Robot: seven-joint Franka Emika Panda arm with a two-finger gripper.
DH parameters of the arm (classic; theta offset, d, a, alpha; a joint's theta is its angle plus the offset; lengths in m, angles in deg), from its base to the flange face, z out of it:
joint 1: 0 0.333 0 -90
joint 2: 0 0 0 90
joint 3: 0 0.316 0.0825 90
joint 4: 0 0 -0.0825 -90
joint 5: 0 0.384 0 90
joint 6: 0 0 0.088 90
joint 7: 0 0.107 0 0
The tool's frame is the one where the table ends.
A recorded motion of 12 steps. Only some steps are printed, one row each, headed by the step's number.
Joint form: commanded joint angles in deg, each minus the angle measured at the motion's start. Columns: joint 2, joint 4, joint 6, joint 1, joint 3, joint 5, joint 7.
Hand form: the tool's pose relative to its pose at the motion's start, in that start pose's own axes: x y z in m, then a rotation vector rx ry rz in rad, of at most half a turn. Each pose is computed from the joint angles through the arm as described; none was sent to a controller.
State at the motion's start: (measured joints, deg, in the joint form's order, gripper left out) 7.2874 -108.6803 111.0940 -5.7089 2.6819 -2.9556 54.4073
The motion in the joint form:
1: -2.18 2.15 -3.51 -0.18 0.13 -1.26 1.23
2: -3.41 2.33 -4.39 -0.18 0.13 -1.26 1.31
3: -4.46 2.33 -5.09 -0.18 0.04 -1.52 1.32
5: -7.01 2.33 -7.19 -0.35 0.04 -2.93 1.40
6: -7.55 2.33 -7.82 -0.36 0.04 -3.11 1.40
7: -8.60 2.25 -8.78 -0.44 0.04 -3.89 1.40
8: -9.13 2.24 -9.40 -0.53 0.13 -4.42 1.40
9: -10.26 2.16 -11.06 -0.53 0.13 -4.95 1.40
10: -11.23 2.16 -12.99 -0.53 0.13 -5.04 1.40
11: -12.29 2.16 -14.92 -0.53 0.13 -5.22 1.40
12: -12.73 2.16 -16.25 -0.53 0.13 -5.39 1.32
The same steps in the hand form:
1: -0.0010 0.0078 -0.0341 -0.0021 0.0276 0.0195
2: -0.0037 0.0122 -0.0463 0.0045 0.0341 0.0225
3: -0.0053 0.0171 -0.0554 0.0062 0.0421 0.0242
5: -0.0095 0.0303 -0.0764 -0.0031 0.0682 0.0264
6: -0.0110 0.0333 -0.0805 -0.0066 0.0703 0.0270
7: -0.0128 0.0395 -0.0882 -0.0150 0.0821 0.0275
8: -0.0140 0.0427 -0.0921 -0.0222 0.0891 0.0269
9: -0.0176 0.0498 -0.0992 -0.0370 0.0914 0.0283
10: -0.0217 0.0564 -0.1050 -0.0524 0.0840 0.0313
11: -0.0260 0.0635 -0.1115 -0.0674 0.0787 0.0344
12: -0.0282 0.0674 -0.1134 -0.0822 0.0725 0.0347

